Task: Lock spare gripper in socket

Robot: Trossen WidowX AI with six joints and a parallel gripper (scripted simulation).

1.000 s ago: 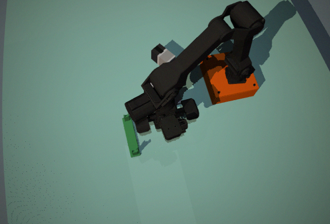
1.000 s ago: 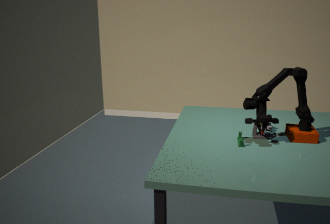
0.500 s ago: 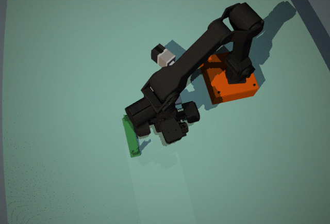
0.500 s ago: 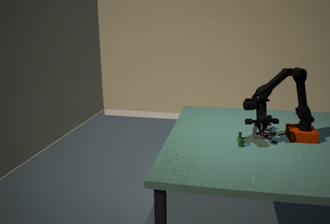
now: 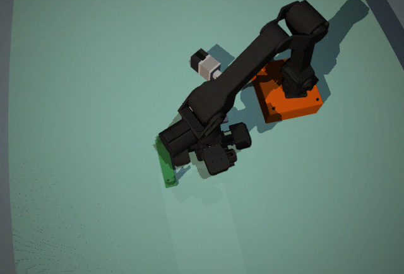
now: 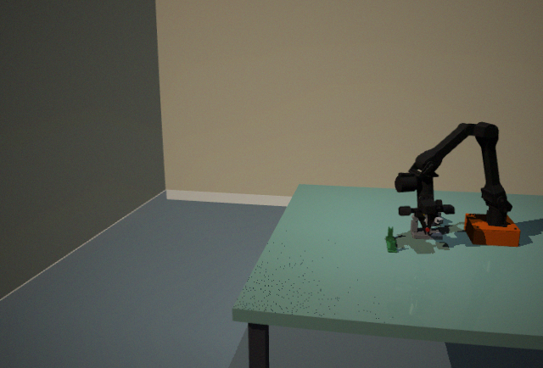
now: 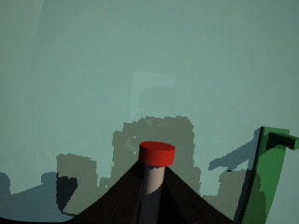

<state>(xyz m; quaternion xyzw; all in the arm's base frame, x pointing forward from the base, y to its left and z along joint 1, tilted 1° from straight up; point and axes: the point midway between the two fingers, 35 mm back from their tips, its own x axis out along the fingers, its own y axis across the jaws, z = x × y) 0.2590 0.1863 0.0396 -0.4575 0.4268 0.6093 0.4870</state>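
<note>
The green cradle is 120 mm ahead of my gripper tip, 30 mm to the right of it and 40 mm below it. Also, from my gripper tip: spare gripper: 20 mm behind, 300 mm to the right, 40 mm below; then grey mount: 20 mm ahead, 160 mm to the right, 10 mm below.
</note>
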